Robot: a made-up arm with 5 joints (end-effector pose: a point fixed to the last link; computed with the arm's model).
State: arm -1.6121 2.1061 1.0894 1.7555 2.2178
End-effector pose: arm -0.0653 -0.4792 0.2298 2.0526 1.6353 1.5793
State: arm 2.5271 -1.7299 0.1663 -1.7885 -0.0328
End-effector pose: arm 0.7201 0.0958 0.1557 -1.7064 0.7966 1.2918
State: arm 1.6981 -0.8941 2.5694 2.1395 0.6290
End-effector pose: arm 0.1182 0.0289 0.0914 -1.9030 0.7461 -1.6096
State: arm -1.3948 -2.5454 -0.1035 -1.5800 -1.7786
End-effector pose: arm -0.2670 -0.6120 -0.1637 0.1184 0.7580 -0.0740
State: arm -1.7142 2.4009 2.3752 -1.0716 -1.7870
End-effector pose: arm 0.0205 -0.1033 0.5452 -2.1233 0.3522 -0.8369
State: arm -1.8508 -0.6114 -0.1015 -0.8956 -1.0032
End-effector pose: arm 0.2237 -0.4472 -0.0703 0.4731 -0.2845 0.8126
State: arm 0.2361 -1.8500 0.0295 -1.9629 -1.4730
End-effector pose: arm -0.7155 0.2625 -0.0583 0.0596 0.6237 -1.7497
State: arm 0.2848 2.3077 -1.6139 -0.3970 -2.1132
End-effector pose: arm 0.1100 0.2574 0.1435 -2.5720 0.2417 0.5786
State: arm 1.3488 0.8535 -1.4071 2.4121 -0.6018
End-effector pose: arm 0.3640 0.4494 0.0764 1.4570 -0.2237 -0.1737
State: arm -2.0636 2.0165 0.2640 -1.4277 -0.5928
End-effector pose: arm 0.3565 -0.4933 0.3312 0.7921 -2.5438 0.5463
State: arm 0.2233 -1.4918 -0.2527 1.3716 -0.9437
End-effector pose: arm -0.3048 0.2110 0.3151 1.8199 -1.6568 0.4550
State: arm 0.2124 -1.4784 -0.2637 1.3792 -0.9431
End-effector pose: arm -0.3081 0.2094 0.3157 1.8310 -1.6335 0.4783
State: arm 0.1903 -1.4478 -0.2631 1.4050 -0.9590
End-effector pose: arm -0.3157 0.2065 0.3207 1.8411 -1.6216 0.5155
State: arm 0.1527 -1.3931 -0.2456 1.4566 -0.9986
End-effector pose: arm -0.3299 0.2024 0.3315 1.8523 -1.6252 0.5745
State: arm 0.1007 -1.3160 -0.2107 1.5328 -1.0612
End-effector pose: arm -0.3526 0.1979 0.3463 1.8696 -1.6415 0.6594
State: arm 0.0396 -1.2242 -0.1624 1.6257 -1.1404
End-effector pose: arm -0.3840 0.1939 0.3610 1.8988 -1.6616 0.7688
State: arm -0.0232 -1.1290 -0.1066 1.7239 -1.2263
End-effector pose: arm -0.4221 0.1901 0.3713 1.9412 -1.6761 0.8937
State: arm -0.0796 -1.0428 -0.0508 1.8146 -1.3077
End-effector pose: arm -0.4615 0.1857 0.3748 1.9915 -1.6803 1.0172
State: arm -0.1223 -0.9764 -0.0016 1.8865 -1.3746
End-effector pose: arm -0.4952 0.1812 0.3729 2.0372 -1.6790 1.1195
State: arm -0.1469 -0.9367 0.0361 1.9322 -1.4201
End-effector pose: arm -0.5175 0.1787 0.3692 2.0660 -1.6829 1.1851
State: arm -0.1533 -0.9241 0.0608 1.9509 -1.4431
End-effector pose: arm -0.5270 0.1794 0.3669 2.0721 -1.7002 1.2093
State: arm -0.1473 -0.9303 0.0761 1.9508 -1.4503
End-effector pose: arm -0.5271 0.1828 0.3665 2.0610 -1.7292 1.2035
